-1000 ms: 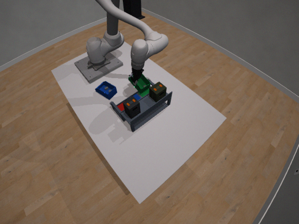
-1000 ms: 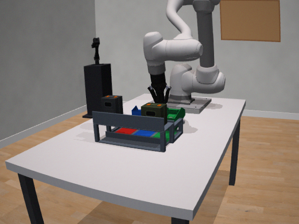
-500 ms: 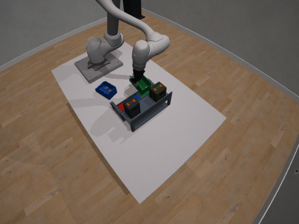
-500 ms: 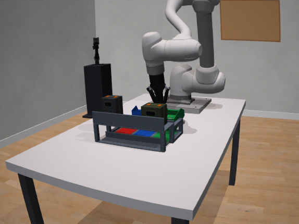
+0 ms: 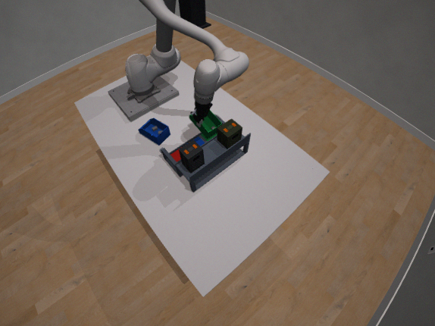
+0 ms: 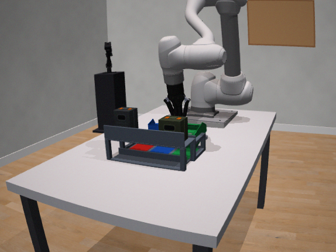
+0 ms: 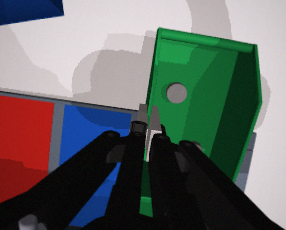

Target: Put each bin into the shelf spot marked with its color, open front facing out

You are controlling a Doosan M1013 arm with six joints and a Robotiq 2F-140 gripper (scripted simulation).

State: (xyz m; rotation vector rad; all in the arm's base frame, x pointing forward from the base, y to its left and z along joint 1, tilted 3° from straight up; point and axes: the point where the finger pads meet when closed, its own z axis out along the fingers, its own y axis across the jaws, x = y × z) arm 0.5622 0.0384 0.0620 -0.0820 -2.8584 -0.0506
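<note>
Right now my hand is 5 cm to the right of the green bin, 4 cm above it and 1 cm past it. The rest, counted from my hand: blue bin (21 cm behind, 19 cm to the right, 8 cm below); red mark (18 cm to the right, 11 cm below, 8 cm ahead); blue mark (11 cm below, 9 cm ahead, 7 cm to the right).
</note>
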